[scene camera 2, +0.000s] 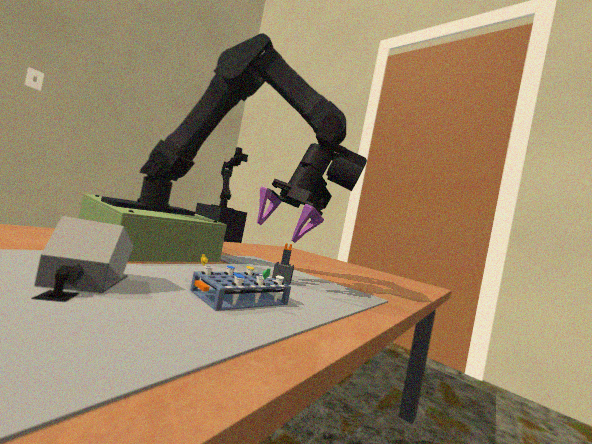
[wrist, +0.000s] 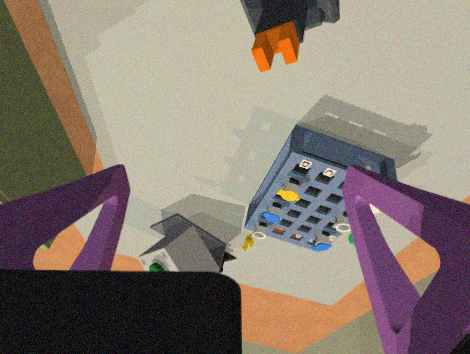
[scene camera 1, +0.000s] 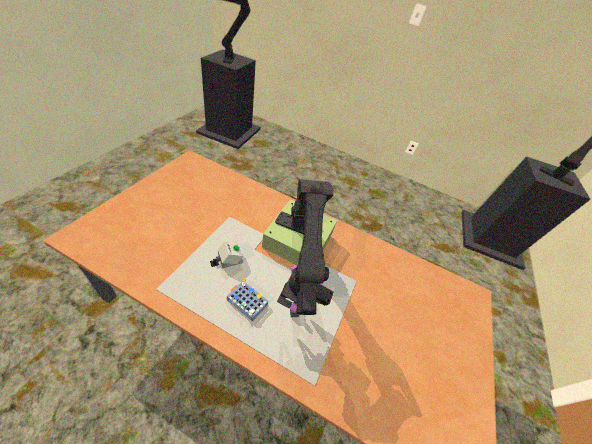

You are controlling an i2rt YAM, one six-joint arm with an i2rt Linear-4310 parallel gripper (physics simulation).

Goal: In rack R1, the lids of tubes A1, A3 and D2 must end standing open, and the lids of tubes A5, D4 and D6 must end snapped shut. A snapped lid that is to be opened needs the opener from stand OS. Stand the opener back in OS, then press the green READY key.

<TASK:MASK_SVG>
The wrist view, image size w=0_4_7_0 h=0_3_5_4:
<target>gripper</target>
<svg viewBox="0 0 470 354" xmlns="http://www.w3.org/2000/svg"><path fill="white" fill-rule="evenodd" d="M349 165L342 193L349 226L384 354L470 354L470 204L409 186L357 165ZM370 204L435 248L439 254L440 268L422 297L420 297L388 247ZM0 204L0 354L242 354L241 288L229 276L207 271L110 271L130 196L130 184L123 164L117 164L56 188ZM103 203L83 249L69 270L36 270L34 268L34 255L40 246Z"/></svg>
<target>black and orange tool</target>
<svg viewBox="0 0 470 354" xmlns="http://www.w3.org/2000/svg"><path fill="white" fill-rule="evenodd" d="M306 0L266 0L254 33L255 41L251 50L260 73L271 69L274 54L282 52L286 65L297 62L299 45L303 43L308 10Z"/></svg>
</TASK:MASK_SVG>
